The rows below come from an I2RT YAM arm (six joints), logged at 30 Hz.
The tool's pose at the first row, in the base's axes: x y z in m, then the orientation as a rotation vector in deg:
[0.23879, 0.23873, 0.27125, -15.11, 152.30, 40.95]
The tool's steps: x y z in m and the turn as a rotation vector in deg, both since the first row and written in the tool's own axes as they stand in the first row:
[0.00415, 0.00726, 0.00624, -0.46, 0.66, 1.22]
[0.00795, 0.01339, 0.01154, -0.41, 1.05, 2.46]
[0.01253, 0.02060, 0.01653, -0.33, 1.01, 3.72]
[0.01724, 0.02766, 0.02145, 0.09, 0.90, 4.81]
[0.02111, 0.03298, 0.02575, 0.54, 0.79, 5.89]
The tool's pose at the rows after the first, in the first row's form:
[0.23494, 0.24780, 0.26781, -13.91, 153.17, 41.99]
[0.23142, 0.25545, 0.26477, -12.42, 153.92, 42.33]
[0.22681, 0.26379, 0.26214, -10.70, 154.27, 42.60]
[0.22210, 0.27196, 0.25945, -9.09, 154.59, 42.36]
[0.21843, 0.27840, 0.25682, -7.48, 154.90, 42.07]

